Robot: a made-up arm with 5 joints.
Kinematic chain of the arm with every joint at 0, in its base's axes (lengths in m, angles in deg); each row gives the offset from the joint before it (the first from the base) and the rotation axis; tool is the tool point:
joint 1: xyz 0 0 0.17 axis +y
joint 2: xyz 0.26 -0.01 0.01 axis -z
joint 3: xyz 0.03 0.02 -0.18 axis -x
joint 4: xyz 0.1 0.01 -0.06 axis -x
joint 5: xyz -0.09 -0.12 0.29 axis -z
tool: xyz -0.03 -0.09 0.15
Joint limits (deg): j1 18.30..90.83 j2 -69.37..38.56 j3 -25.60..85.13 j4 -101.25..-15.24 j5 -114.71..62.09
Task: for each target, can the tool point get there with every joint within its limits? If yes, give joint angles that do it. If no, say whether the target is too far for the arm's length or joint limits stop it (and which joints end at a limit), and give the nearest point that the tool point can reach.
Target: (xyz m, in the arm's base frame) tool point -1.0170 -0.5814 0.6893
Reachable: no: too far | nearest point -0.5153 -0.2866 0.1493 | short by 0.794 m
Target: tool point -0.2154 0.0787 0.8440
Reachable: no: joint limits stop it (at a limit: joint 1, joint 2, joint 3) | nearest point 0.0388 0.0820 0.3354 | short by 0.569 m
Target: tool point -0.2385 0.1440 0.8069
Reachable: no: joint limits stop it (at a limit: joint 1, joint 2, joint 3, joint 4) | nearest point 0.0276 0.0971 0.3292 | short by 0.549 m
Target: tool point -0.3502 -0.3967 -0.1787
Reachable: yes | joints 67.28 15.90 -9.76 -82.28 -15.50
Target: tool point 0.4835 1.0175 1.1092
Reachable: no: too far | nearest point 0.2806 0.2734 0.2745 | short by 1.136 m
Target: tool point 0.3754 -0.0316 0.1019
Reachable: yes | joints 55.97 28.37 51.32 -25.07 -3.74
